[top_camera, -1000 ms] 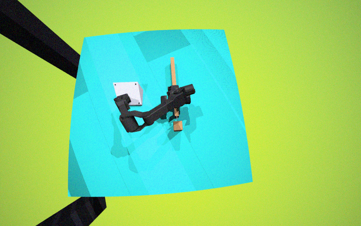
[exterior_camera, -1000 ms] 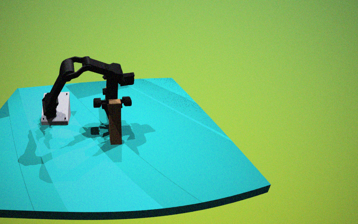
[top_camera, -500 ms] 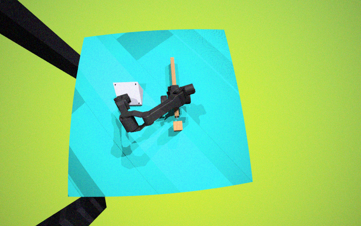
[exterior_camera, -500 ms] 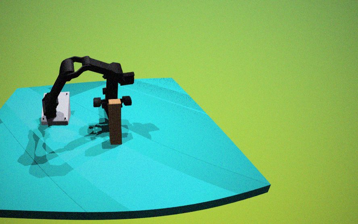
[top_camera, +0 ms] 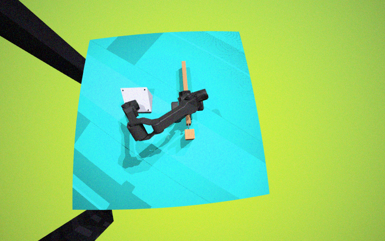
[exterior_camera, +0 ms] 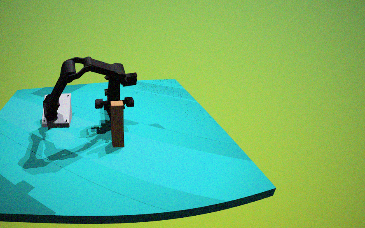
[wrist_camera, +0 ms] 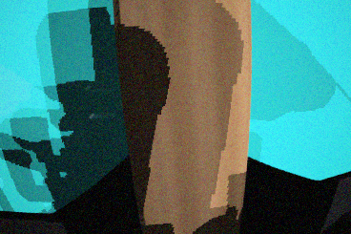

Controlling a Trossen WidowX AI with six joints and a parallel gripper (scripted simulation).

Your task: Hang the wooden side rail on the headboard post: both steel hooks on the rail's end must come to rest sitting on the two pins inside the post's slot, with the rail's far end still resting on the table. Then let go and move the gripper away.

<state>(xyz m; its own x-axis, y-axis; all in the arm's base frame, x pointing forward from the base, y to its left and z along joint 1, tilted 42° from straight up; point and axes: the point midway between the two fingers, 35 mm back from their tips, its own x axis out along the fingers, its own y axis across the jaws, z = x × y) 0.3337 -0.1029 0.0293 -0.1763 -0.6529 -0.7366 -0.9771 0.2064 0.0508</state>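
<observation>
My gripper tip is 160 mm to the left of the headboard post, 50 mm below it and 20 mm past it.
</observation>
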